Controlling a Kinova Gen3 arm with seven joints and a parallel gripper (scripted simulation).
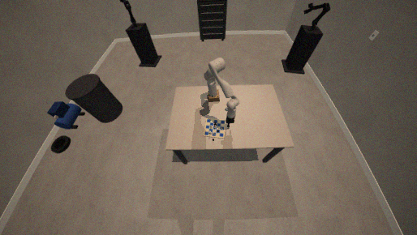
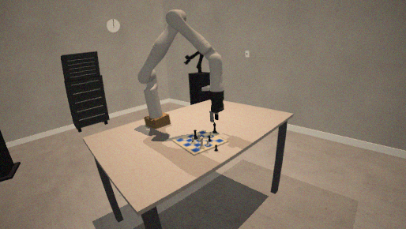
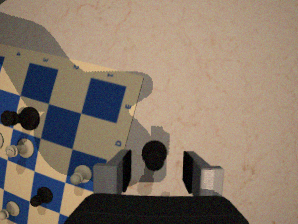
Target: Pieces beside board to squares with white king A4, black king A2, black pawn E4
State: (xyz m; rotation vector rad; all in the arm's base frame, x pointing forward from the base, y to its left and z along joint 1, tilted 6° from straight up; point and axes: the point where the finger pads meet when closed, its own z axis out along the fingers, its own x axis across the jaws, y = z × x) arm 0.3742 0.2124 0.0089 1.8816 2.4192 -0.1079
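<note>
Right now the black king is 6 cm below my hand. The rest, counted from my hand: white king: 18 cm to the right, 12 cm ahead, 5 cm below; then blue-and-cream chessboard: 14 cm to the right, 9 cm below, 4 cm ahead.
</note>
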